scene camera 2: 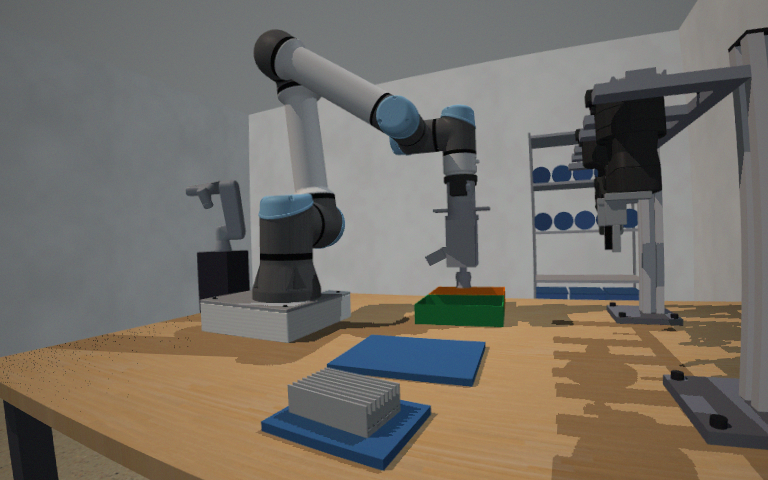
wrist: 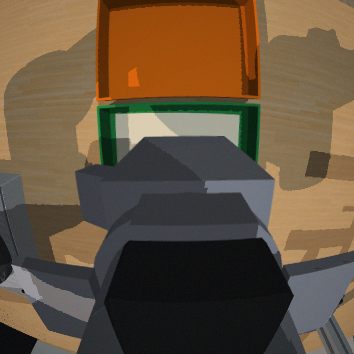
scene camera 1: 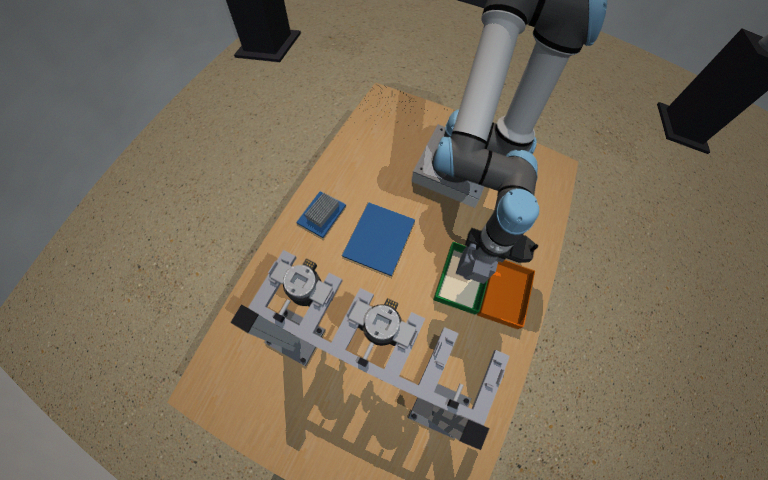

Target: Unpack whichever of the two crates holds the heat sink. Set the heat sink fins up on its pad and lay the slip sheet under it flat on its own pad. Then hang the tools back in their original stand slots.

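Places are measured from the arm's base along level axes (x ahead, y left, z up), in metres.
Where they show: hand, tool point: (scene camera 2: pixel 461 203); arm's base, link origin: (scene camera 2: pixel 287 296).
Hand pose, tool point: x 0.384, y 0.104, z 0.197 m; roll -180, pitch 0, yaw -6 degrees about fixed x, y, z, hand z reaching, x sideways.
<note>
Things, the pixels of their top centre, and the offset from my tool point. "spot": a spot on its surface instead.
- vacuum tool, surface spot: (scene camera 2: pixel 463 278) spot: dx +0.000, dy -0.017, dz -0.168 m
- green crate, top centre: (wrist: pixel 177 98) (scene camera 2: pixel 465 294) (scene camera 1: pixel 488 283) dx +0.001, dy +0.071, dz -0.218 m
- pale slip sheet, top centre: (wrist: pixel 176 154) (scene camera 1: pixel 463 278) dx -0.009, dy +0.000, dz -0.256 m
- grey heat sink, top centre: (scene camera 2: pixel 343 384) (scene camera 1: pixel 321 207) dx -0.113, dy -0.488, dz -0.221 m
- small blue pad, surface spot: (scene camera 2: pixel 322 444) spot: dx -0.113, dy -0.546, dz -0.254 m
- larger blue pad, surface spot: (scene camera 2: pixel 413 359) (scene camera 1: pixel 369 236) spot: dx -0.067, dy -0.316, dz -0.251 m
The arm carries the vacuum tool (scene camera 2: pixel 463 278). Its cup points down, low over the green crate (scene camera 1: pixel 459 307) (scene camera 2: pixel 459 314) (wrist: pixel 180 107), and its tip is hidden behind the crate wall in scene camera 2. I see nothing held on it; it counts as open. The pale slip sheet (scene camera 1: pixel 459 289) (wrist: pixel 142 125) lies flat in the green crate, partly covered by the tool; contact with the cup cannot be seen. The grey heat sink (scene camera 1: pixel 321 209) (scene camera 2: pixel 344 399) sits fins up on the small blue pad (scene camera 1: pixel 304 224) (scene camera 2: pixel 322 444). The larger blue pad (scene camera 1: pixel 378 238) (scene camera 2: pixel 413 359) is bare.
The orange crate (scene camera 1: pixel 506 297) (scene camera 2: pixel 472 290) (wrist: pixel 175 55) is empty, beside the green one. The tool stand (scene camera 1: pixel 339 345) (scene camera 2: pixel 702 82) holds two tools, one at the far left (scene camera 1: pixel 299 283) and one in the middle (scene camera 1: pixel 381 323). Its right slot is empty.
</note>
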